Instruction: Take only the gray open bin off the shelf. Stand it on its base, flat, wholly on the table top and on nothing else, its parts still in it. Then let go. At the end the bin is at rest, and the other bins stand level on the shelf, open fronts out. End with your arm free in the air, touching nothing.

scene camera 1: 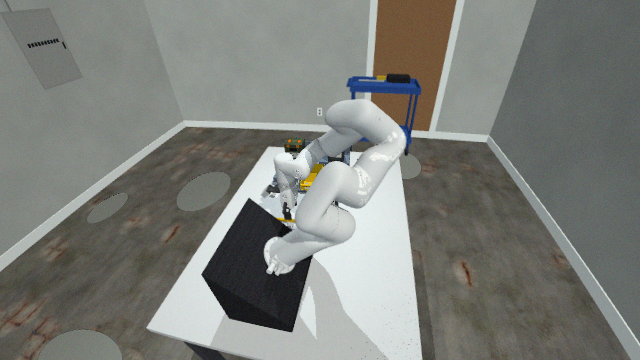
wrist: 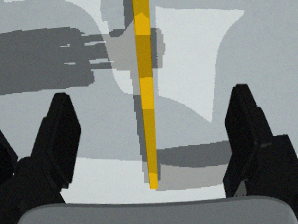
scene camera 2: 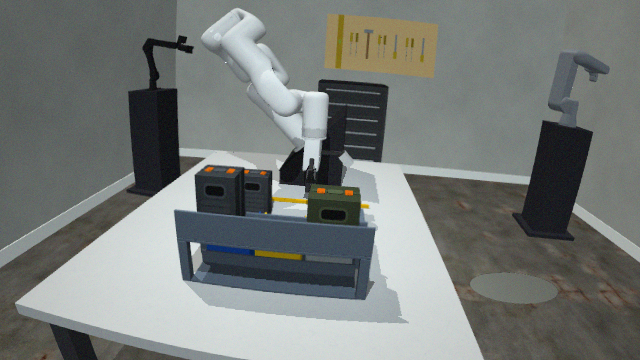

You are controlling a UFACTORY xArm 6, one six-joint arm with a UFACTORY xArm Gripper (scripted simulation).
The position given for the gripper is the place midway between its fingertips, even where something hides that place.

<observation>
In view: the gripper [scene camera 2: 311, 187] and a green case [scene camera 2: 327, 204].
The gripper is seen too in the wrist view [wrist: 151, 106]. The wrist view misses the green case: it is out of frame.
</observation>
